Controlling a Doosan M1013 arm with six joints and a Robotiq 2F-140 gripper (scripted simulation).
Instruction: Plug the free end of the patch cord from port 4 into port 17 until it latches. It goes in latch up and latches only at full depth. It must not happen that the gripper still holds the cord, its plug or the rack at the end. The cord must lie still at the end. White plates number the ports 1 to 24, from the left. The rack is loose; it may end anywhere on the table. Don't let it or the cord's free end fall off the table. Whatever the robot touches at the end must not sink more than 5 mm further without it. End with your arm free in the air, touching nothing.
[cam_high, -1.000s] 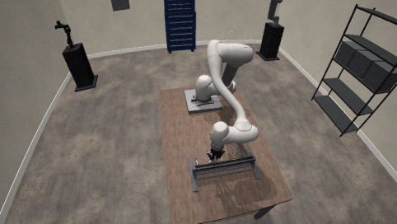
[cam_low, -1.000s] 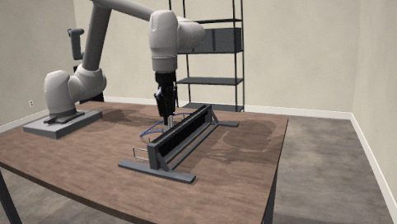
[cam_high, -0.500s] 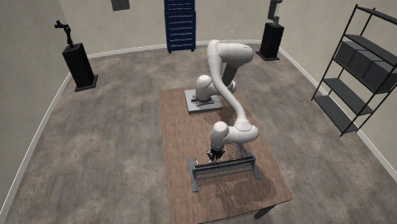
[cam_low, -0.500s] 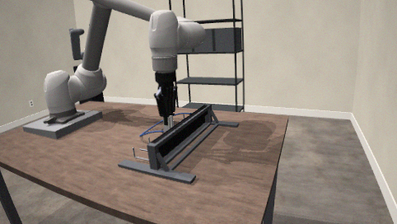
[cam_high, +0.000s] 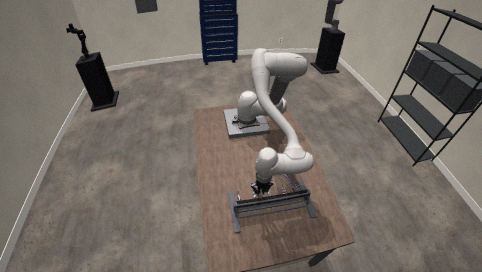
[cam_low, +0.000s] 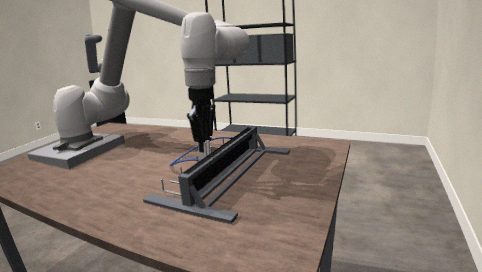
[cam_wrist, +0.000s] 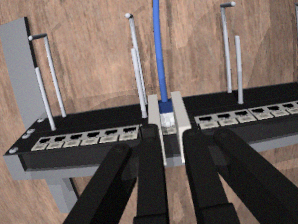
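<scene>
Now: hand 10 mm short of the plug and 30 mm above it.
</scene>
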